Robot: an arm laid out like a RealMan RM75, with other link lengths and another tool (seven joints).
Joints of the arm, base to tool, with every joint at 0 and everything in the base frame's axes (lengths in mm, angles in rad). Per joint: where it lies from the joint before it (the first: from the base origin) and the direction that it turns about. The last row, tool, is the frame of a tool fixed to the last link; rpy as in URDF.
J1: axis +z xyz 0 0 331.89
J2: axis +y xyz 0 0 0
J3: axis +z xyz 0 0 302.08
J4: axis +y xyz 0 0 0
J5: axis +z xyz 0 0 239.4
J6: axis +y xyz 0 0 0
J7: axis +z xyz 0 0 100.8
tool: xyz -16 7 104 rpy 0 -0.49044 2.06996
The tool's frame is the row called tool.
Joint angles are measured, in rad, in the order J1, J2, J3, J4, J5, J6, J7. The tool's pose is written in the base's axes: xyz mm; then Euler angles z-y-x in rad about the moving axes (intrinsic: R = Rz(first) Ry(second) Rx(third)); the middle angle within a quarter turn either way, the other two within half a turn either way. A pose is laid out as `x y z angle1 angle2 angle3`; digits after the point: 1 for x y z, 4 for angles.
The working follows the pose.
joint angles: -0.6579 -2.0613 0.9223 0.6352 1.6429 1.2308 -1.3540
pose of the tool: -225.7 478.1 13.1 -1.1491 1.0180 -2.3618
Where each joint sits with the arm in this pose, in the base's axes (m; each line is computed from the numbers above, not from the rounded line before):
J1: 0.0000 0.0000 0.3319
J2: 0.0000 0.0000 0.3319
J3: -0.2108 0.1629 0.1896
J4: -0.2108 0.1629 0.1896
J5: -0.3081 0.3812 0.1745
J6: -0.3081 0.3812 0.1745
J7: -0.2629 0.4331 0.1009
the tool: -0.2257 0.4781 0.0131

